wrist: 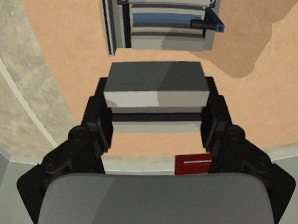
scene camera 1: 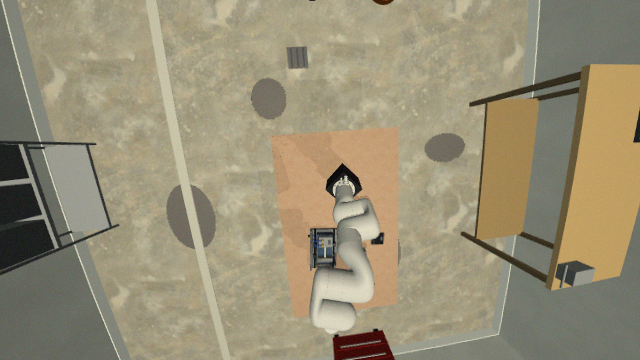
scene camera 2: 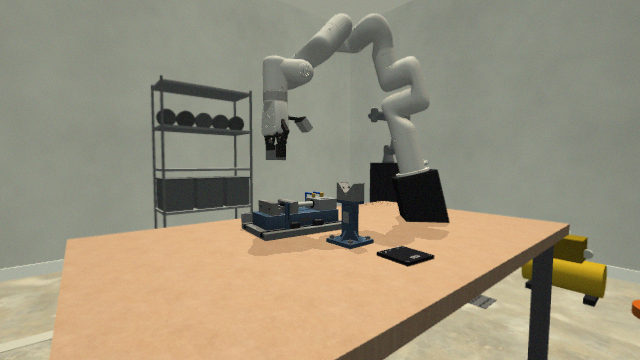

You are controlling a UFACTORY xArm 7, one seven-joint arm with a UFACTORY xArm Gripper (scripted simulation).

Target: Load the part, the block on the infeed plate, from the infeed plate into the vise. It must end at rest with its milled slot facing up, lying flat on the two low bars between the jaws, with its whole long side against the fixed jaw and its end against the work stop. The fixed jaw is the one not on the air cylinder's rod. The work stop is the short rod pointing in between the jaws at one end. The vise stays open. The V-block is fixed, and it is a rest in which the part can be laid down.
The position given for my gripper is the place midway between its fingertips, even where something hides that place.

In view: my gripper (scene camera 2: pixel 275 157) and a grey block (wrist: pixel 145 96).
My gripper also shows in the wrist view (wrist: pixel 156 91).
